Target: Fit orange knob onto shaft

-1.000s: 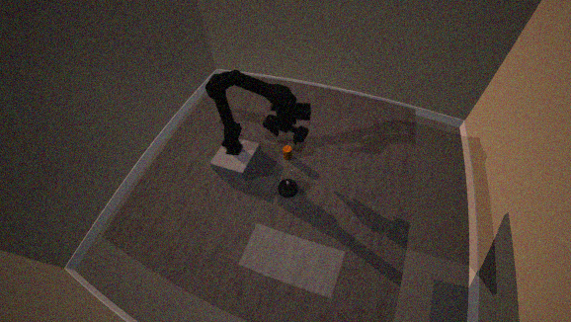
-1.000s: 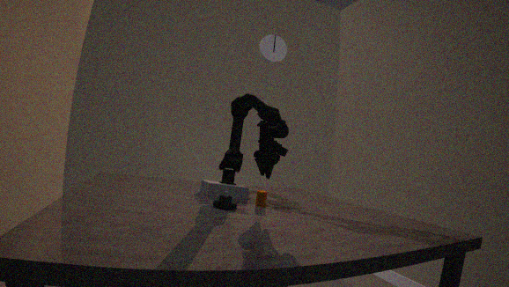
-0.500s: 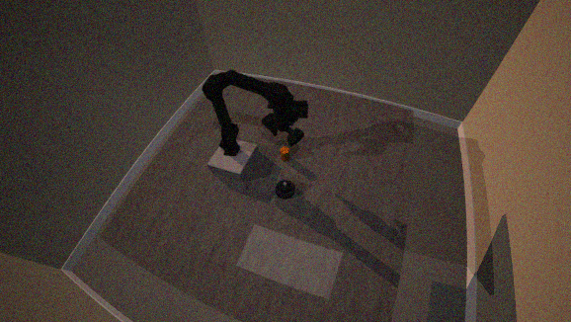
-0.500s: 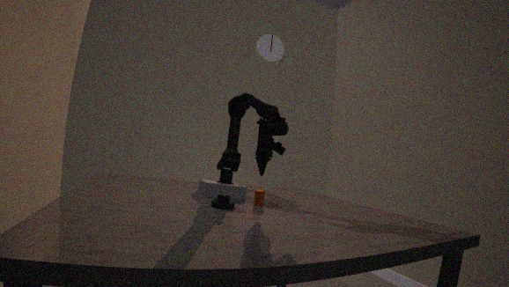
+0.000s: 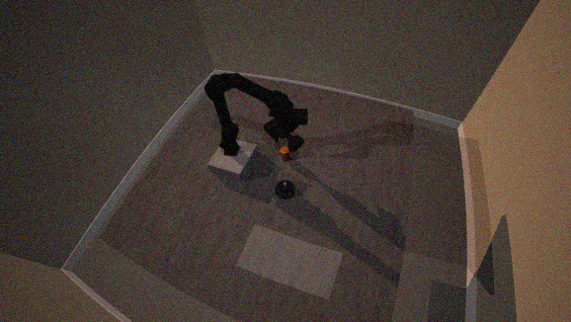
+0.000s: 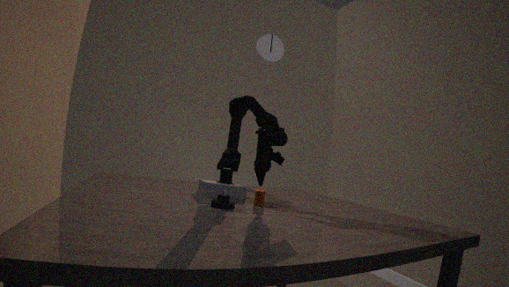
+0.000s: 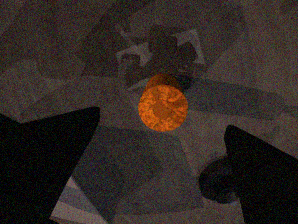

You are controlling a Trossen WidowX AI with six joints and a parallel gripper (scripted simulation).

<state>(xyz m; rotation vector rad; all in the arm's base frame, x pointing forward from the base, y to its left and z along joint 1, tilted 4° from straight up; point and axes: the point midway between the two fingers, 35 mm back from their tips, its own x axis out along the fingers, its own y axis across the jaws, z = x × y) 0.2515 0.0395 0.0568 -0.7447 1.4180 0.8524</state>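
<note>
Right now my gripper tip is 4 cm above the orange knob. The rest, counted from my gripper tip: dark round pedestal: 4 cm ahead, 17 cm to the right, 5 cm below.
</note>
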